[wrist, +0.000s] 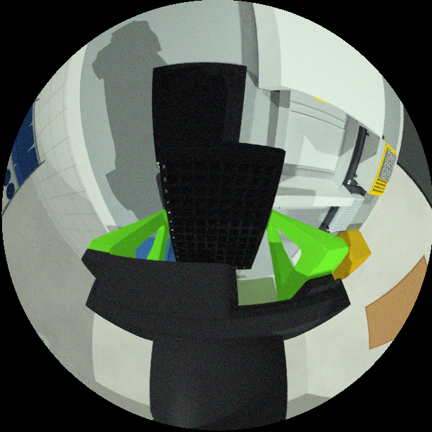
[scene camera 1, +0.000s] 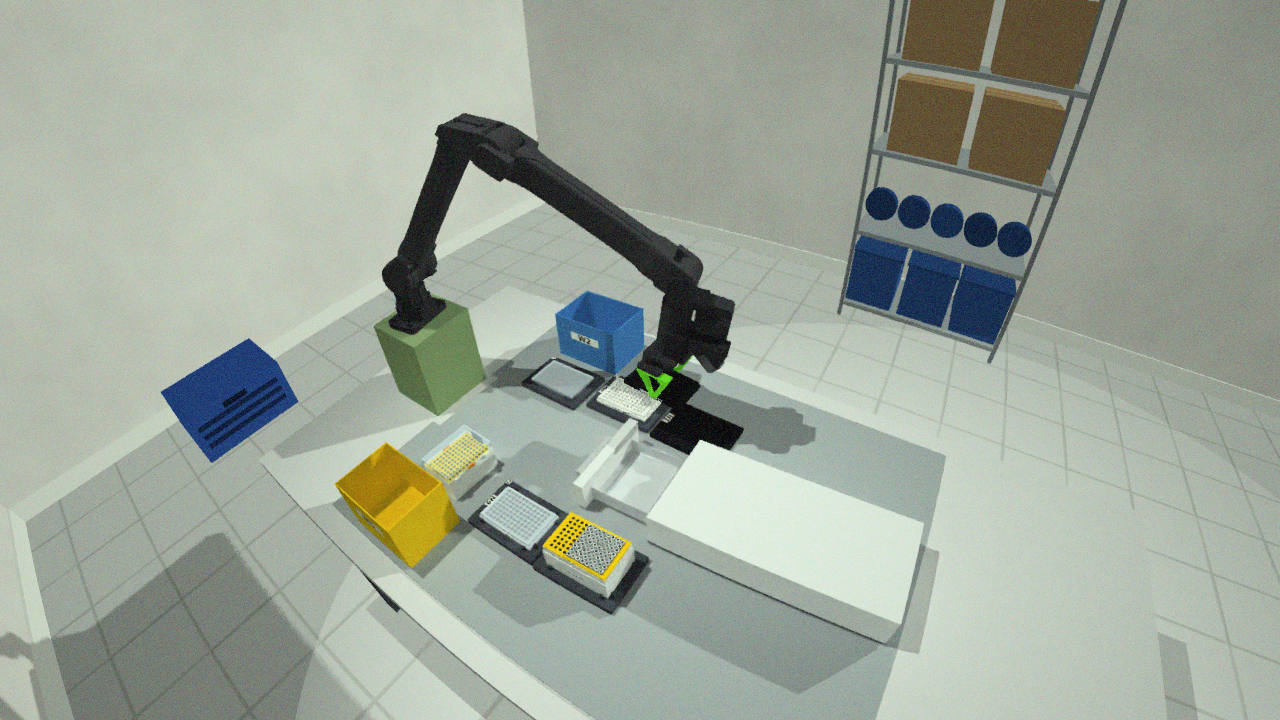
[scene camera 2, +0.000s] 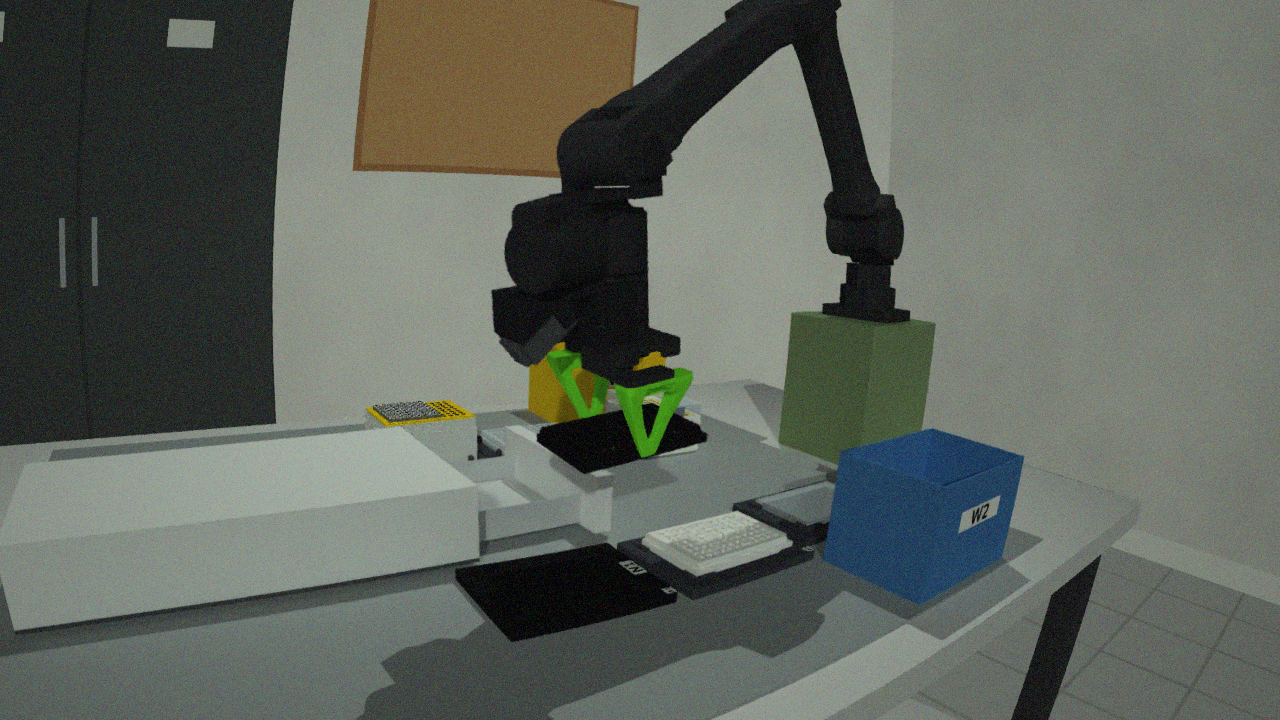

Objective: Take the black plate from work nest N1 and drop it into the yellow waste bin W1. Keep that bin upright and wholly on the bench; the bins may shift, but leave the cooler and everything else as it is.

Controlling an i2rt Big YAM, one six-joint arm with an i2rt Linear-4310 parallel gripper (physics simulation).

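Places are measured from the arm's base along level axes (x ahead, y left, z up), in millimetres.
Where they show: gripper, fingertip midpoint: (scene camera 1: 663, 385) (scene camera 2: 618, 440); arm's base at its link origin: (scene camera 1: 418, 316) (scene camera 2: 866, 317).
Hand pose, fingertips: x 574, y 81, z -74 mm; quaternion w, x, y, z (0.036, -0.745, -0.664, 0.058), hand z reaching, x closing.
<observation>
Each offset is from my fingertips to the top centre of the thing. "spot": to the spot under its first point.
My gripper (scene camera 1: 667, 379) (scene camera 2: 617, 436) (wrist: 217, 214) is shut on the black plate {dy +1, dx -3, dz +20 mm} (scene camera 1: 678, 388) (scene camera 2: 586, 440) (wrist: 220, 192), one green finger on each of two opposite sides. The plate hangs roughly level, well above the bench. Work nest N1 {dy +16, dx +71, dz -112 mm} (scene camera 1: 704, 428) (scene camera 2: 559, 595) (wrist: 195, 100) is a dark base on the bench, lower than the plate and apart from it. The yellow waste bin W1 {dy -437, dx -354, dz -10 mm} (scene camera 1: 420, 528) (scene camera 2: 546, 394) (wrist: 357, 250) stands upright on the bench, far from my gripper; it is partly hidden behind the arm and fingers in scene camera 2.
The blue bin W2 {dy +202, dx -257, dz -10 mm} (scene camera 1: 613, 347) (scene camera 2: 881, 528) stands near nests with a white plate {dy +47, dx -101, dz -104 mm} (scene camera 1: 629, 401) (scene camera 2: 716, 540) and a clear plate {dy +47, dx -282, dz -110 mm} (scene camera 1: 562, 378). A white box (scene camera 1: 787, 537) (scene camera 2: 241, 528) has its drawer open. A translucent tip box {spot: dy -301, dx -289, dz -67 mm} (scene camera 1: 465, 465) stands beside W1; a yellow-topped rack {dy -356, dx +15, dz -53 mm} (scene camera 1: 588, 550) is nearby.
</observation>
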